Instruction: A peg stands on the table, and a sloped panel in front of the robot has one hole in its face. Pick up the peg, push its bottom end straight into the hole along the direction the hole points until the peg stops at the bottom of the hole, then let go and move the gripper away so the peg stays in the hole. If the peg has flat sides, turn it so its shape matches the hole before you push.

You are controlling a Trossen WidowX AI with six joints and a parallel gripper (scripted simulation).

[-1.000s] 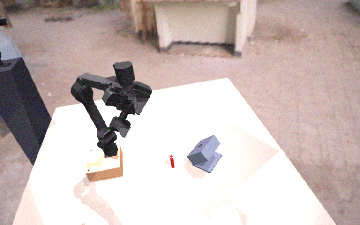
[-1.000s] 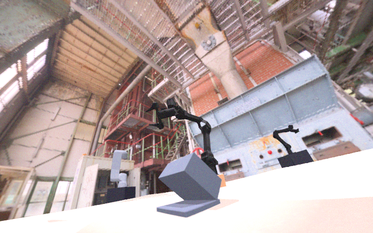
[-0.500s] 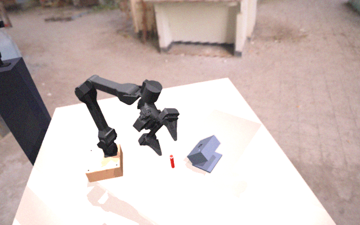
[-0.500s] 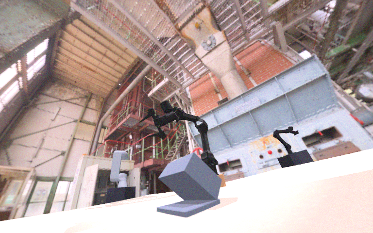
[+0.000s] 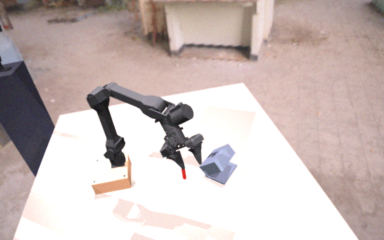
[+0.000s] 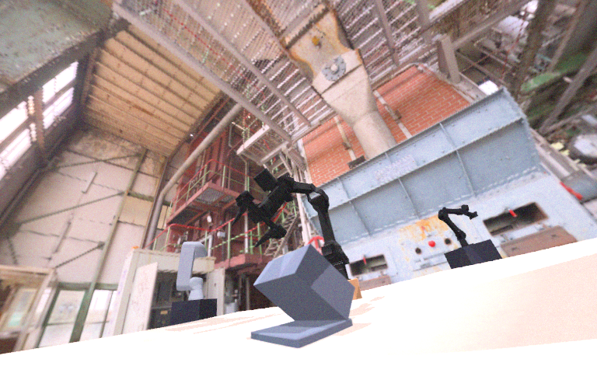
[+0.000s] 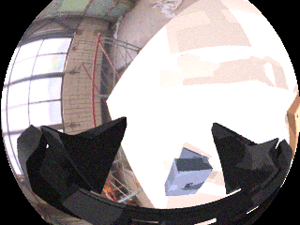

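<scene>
My gripper tip is 170 mm above the red peg, 150 mm to the right of it and 20 mm past it. Round my gripper tip: sloped panel (160 mm to the left, 160 mm below, 140 mm ahead).
</scene>
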